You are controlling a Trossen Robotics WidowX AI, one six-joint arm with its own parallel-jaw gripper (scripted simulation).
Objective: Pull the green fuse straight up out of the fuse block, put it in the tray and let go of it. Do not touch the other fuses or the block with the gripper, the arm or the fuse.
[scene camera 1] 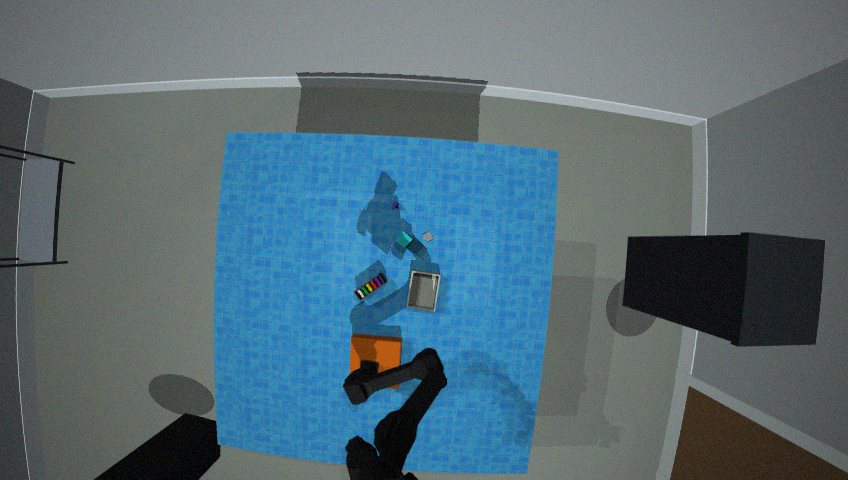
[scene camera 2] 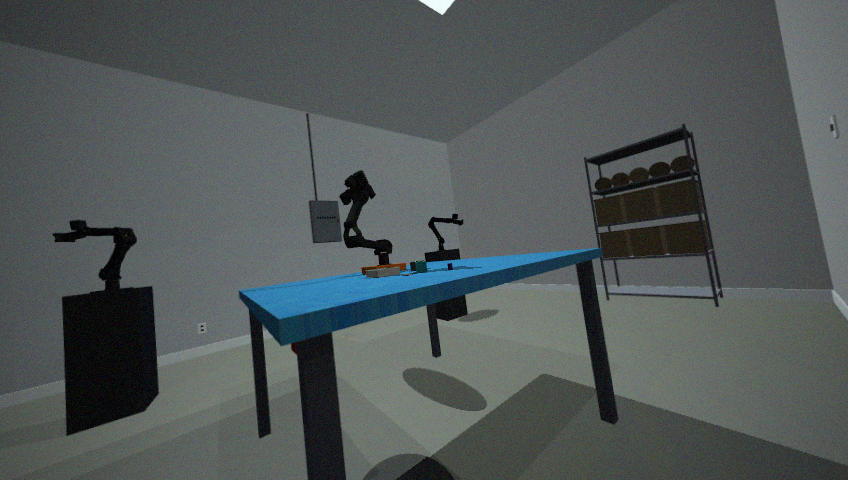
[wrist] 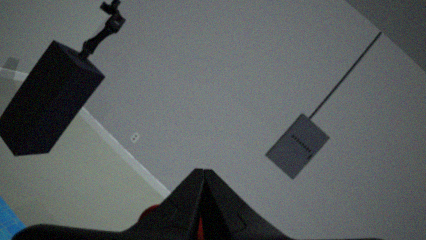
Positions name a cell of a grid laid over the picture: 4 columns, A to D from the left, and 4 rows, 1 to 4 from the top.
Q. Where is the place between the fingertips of my gripper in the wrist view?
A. B3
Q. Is my gripper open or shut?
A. Shut.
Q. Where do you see a grey tray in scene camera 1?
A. B3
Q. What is my gripper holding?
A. Nothing.
